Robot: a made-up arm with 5 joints. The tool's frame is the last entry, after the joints.
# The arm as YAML. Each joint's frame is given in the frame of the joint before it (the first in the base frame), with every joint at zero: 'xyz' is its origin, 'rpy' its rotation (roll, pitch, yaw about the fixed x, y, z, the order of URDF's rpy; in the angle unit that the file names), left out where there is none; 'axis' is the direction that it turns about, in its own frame. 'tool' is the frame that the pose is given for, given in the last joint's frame.
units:
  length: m
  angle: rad
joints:
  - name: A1
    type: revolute
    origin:
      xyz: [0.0, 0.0, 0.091]
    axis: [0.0, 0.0, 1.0]
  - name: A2
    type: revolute
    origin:
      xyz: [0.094, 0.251, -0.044]
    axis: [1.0, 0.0, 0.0]
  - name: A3
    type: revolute
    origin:
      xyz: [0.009, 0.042, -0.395]
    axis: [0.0, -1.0, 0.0]
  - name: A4
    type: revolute
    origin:
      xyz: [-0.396, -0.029, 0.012]
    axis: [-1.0, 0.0, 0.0]
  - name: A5
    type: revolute
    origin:
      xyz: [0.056, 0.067, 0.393]
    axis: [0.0, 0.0, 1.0]
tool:
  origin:
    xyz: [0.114, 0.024, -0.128]
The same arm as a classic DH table. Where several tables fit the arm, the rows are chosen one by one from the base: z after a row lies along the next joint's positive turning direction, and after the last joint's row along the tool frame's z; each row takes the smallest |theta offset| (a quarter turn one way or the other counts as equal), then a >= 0, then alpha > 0; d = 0 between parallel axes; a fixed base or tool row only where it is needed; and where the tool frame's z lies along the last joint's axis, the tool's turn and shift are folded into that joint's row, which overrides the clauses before.
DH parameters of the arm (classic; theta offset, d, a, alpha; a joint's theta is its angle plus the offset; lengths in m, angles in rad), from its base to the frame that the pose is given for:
A1: 1.5708 0.0470 0.2510 1.5708
A2: -1.5708 0.1030 0.3950 1.5708
A3: 0.0000 -0.0130 -0.0120 1.5708
A4: -1.5708 0.3400 0.0670 1.5708
A5: -1.3633 0.0000 0.1165 0.0000
tool (fixed): -0.2075 0.2650 0.0000 0.0000

